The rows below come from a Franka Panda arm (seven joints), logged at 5 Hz.
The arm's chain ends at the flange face. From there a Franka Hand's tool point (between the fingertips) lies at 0.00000 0.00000 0.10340 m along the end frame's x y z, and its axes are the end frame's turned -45 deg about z.
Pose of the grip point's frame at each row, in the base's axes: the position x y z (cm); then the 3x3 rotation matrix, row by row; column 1 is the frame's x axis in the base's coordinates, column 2 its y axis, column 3 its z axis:
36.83, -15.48, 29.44; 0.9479, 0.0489, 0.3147; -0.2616, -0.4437, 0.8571; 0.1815, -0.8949, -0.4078
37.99, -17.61, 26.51; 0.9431, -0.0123, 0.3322; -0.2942, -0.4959, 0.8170; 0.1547, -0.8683, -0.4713
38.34, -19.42, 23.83; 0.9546, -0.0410, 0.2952; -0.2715, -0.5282, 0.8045; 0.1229, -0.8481, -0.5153
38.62, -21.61, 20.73; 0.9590, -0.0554, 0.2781; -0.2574, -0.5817, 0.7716; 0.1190, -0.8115, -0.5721
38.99, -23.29, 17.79; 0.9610, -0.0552, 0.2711; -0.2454, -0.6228, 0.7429; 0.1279, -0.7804, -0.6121
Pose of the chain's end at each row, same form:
33.58, -24.34, 33.66; 0.7048, -0.6357, 0.3147; -0.4987, -0.1288, 0.8571; -0.5044, -0.7611, -0.4078
34.56, -26.06, 31.38; 0.6582, -0.6756, 0.3322; -0.5587, -0.1426, 0.8170; -0.5046, -0.7234, -0.4713
35.29, -27.74, 29.16; 0.6460, -0.7040, 0.2952; -0.5655, -0.1815, 0.8045; -0.5128, -0.6866, -0.5153
35.74, -29.59, 26.65; 0.6389, -0.7173, 0.2781; -0.5933, -0.2293, 0.7716; -0.4897, -0.6580, -0.5721
36.19, -30.97, 24.12; 0.6405, -0.7186, 0.2711; -0.6139, -0.2669, 0.7429; -0.4614, -0.6423, -0.6121

